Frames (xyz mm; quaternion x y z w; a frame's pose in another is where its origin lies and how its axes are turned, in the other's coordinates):
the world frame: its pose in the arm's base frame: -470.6 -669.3 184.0 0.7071 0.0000 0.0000 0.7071
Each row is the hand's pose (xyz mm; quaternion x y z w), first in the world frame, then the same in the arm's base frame.
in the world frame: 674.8 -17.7 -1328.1 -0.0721 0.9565 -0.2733 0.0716
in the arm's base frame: 204.2 658.8 166.3 -0.0004 0.8696 0.4831 0.1016
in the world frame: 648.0 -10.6 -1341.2 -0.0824 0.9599 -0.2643 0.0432
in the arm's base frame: 177.4 671.9 173.4 -0.0277 0.8657 0.4919 0.0888
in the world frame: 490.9 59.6 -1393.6 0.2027 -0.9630 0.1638 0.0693
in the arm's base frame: 20.3 724.3 243.6 -0.1923 0.7967 0.5651 0.0943
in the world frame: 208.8 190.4 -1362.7 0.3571 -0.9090 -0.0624 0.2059
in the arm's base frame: -261.8 693.4 374.4 -0.3981 0.5986 0.6869 0.1069
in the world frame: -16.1 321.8 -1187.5 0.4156 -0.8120 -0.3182 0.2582
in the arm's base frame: -486.7 518.2 505.8 -0.4765 0.3492 0.7992 0.1113
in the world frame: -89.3 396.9 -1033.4 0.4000 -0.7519 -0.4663 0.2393
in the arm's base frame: -559.9 364.1 580.9 -0.4520 0.2019 0.8614 0.1136
